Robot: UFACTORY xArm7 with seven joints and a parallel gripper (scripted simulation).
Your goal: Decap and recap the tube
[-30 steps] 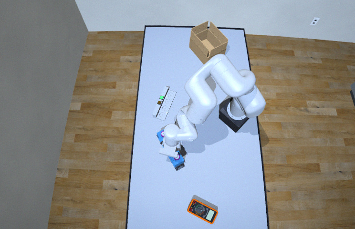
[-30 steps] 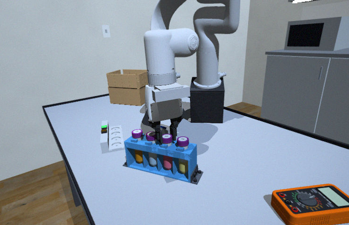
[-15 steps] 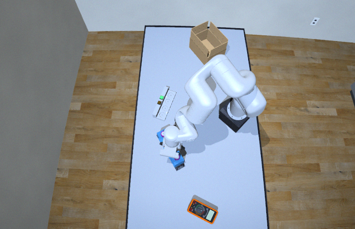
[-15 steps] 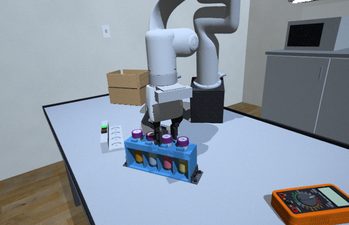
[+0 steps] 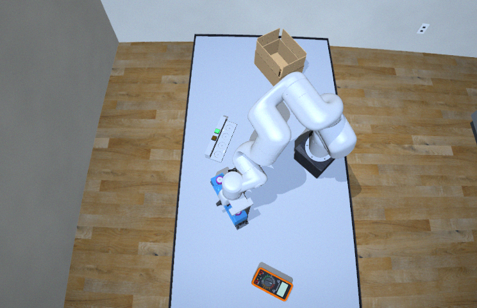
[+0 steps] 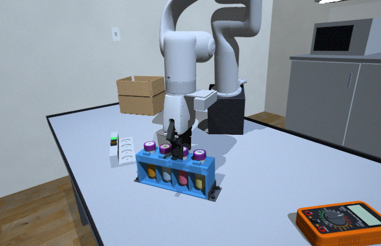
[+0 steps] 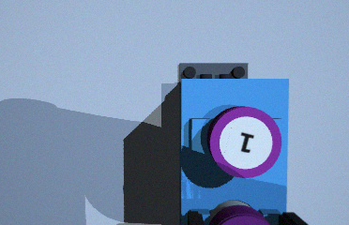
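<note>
The purple cap marked 2 lies 10 mm below my hand. From my hand the other things lie so: cap 3: 30 mm ahead, 40 mm to the right, 10 mm below; cap marked 1: 30 mm behind, 40 mm to the left, 10 mm below; cap 4: 70 mm ahead, 80 mm to the right, 10 mm below.
</note>
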